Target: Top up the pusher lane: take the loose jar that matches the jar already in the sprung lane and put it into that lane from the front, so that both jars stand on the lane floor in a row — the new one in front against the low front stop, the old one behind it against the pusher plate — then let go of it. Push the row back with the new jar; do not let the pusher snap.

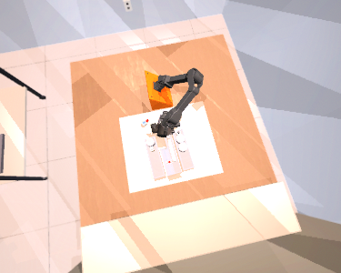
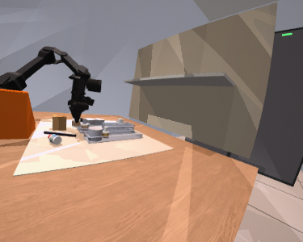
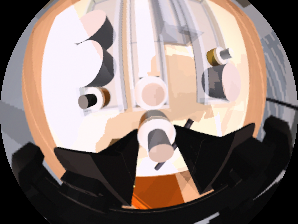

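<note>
Right now my gripper tip is 8 cm past the brown box, 5 cm to the right of it and 2 cm above it. From my gripper tip the other things lie so: jar (8 cm behind, 14 cm to the right, 4 cm below); black pen (6 cm behind, 5 cm to the right, 5 cm below); shelf panel (55 cm ahead, 8 cm to the left, 32 cm above).
</note>
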